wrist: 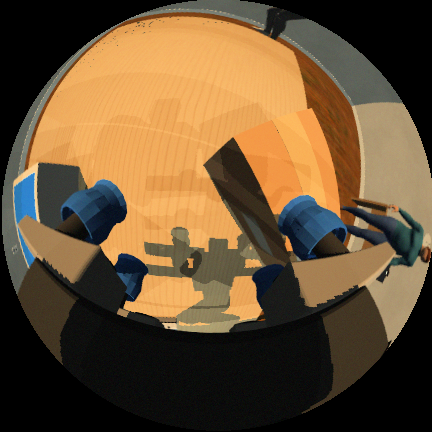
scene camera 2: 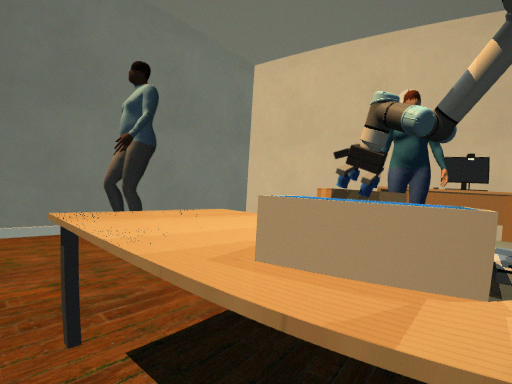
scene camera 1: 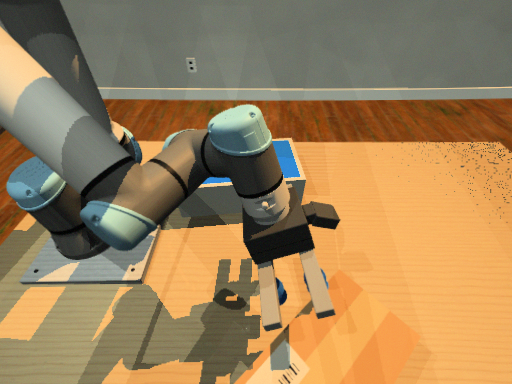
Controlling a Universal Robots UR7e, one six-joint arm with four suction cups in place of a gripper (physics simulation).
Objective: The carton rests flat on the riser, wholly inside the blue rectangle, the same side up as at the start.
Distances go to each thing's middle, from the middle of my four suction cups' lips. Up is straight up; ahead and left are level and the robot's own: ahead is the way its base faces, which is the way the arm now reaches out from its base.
Labels:
My suction cup is 20 mm short of the carton [scene camera 1: 364, 334], 180 mm to the left of it and 100 mm above it. The rest, counted from my suction cup: riser [scene camera 2: 448, 250]: 90 mm behind, 350 mm to the left, 110 mm below.

